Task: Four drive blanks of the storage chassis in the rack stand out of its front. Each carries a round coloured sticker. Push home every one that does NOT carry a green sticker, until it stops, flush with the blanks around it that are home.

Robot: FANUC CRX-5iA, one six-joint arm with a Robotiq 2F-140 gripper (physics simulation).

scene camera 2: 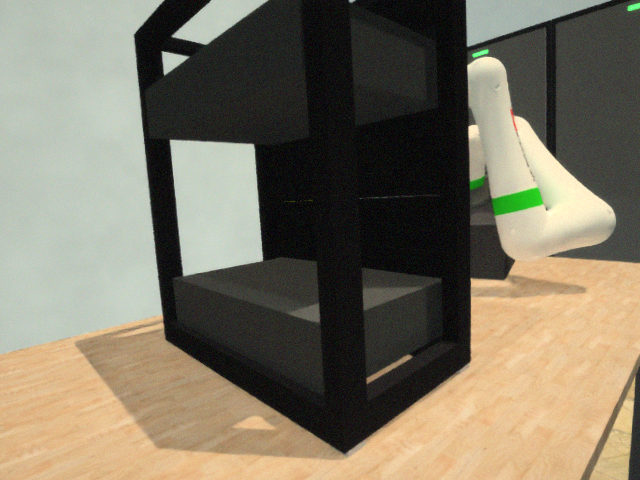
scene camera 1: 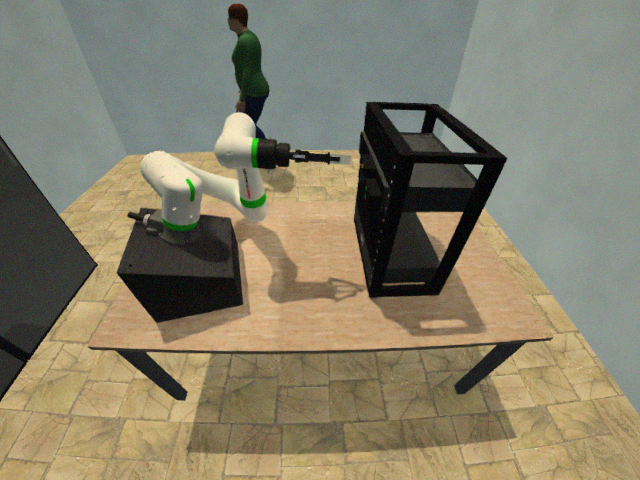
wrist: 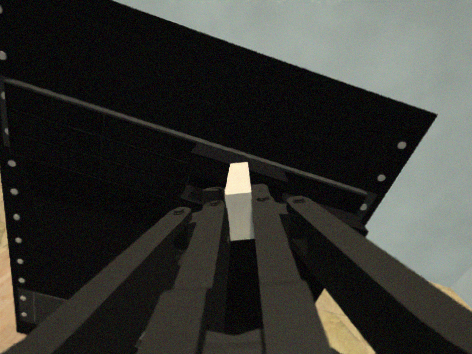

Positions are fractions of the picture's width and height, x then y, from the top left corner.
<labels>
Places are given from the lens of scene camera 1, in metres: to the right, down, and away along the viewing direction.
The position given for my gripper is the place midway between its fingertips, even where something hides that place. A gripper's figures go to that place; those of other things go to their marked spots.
my gripper (scene camera 1: 0.55,0.33): 0.10, -0.26, 0.85
black rack (scene camera 1: 0.65,0.36): 0.30, -0.21, 0.80
</labels>
